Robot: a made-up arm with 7 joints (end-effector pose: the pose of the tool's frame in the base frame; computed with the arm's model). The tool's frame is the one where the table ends.
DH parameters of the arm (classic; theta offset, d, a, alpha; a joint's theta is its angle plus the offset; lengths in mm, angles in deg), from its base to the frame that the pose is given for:
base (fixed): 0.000 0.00 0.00 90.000
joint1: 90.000 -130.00 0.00 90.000
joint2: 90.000 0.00 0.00 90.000
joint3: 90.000 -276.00 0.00 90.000
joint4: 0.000 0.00 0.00 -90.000
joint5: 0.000 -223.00 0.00 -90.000
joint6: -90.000 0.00 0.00 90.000
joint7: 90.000 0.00 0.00 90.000
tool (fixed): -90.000 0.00 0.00 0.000
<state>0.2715 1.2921 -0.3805 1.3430 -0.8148 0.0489 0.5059</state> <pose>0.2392 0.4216 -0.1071 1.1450 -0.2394 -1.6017</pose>
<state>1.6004 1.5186 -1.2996 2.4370 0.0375 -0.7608 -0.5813</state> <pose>0.1433 0.2287 0.0430 -0.0447 2.5219 1.3247</pose>
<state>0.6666 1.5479 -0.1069 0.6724 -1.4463 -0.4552 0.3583</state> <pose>0.1241 0.5800 0.0656 1.4076 0.3750 -1.3405</pose>
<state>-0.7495 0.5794 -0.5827 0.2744 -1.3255 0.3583 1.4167</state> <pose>-0.2552 0.3708 -0.3483 -0.5770 2.1613 -1.0232</pose>
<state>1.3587 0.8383 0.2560 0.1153 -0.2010 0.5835 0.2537</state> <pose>0.3258 0.5043 -0.0448 0.2730 -0.9327 0.6196</pose>
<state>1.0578 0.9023 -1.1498 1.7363 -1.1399 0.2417 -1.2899</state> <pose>0.3106 0.1933 -0.0718 -1.3615 2.0013 0.5212</pose>
